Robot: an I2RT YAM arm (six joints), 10 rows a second.
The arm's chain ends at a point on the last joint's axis. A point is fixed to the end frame.
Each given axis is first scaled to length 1.
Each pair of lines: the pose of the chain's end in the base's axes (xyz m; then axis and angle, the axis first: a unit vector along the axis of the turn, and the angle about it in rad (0 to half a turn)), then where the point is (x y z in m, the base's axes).
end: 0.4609 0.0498 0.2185 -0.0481 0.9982 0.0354 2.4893
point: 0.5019 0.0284 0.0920
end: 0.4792 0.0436 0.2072 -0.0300 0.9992 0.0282 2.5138
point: 0.5162 0.0204 0.0798
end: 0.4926 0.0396 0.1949 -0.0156 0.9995 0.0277 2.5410
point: 0.5254 0.0164 0.0663
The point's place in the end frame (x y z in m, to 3 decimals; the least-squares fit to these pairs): 0.046 -0.030 0.123
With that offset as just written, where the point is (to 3 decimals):
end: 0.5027 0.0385 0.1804 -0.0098 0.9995 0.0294 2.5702
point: 0.531 0.016 0.051
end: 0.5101 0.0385 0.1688 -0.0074 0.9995 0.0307 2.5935
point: 0.536 0.016 0.038
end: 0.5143 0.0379 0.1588 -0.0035 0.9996 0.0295 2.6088
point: 0.538 0.015 0.028
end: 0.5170 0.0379 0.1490 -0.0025 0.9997 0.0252 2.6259
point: 0.538 0.014 0.018
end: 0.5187 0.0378 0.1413 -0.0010 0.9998 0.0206 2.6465
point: 0.537 0.013 0.010
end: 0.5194 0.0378 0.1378 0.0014 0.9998 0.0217 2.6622
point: 0.536 0.013 0.006
